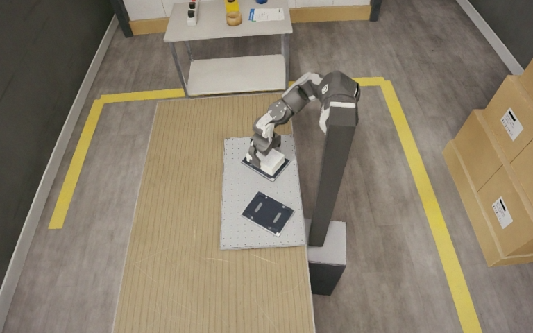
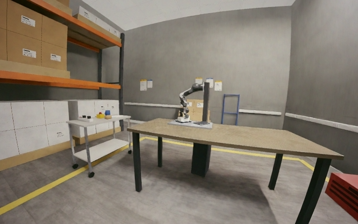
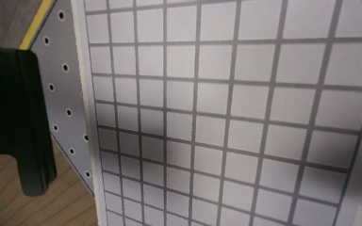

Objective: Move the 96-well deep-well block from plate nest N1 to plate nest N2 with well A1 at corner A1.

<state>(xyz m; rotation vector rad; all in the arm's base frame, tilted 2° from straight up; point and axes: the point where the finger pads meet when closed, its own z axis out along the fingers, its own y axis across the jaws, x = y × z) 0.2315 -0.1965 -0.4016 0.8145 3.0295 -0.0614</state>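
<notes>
Now: hand 2 cm above the white deep-well block.
</notes>
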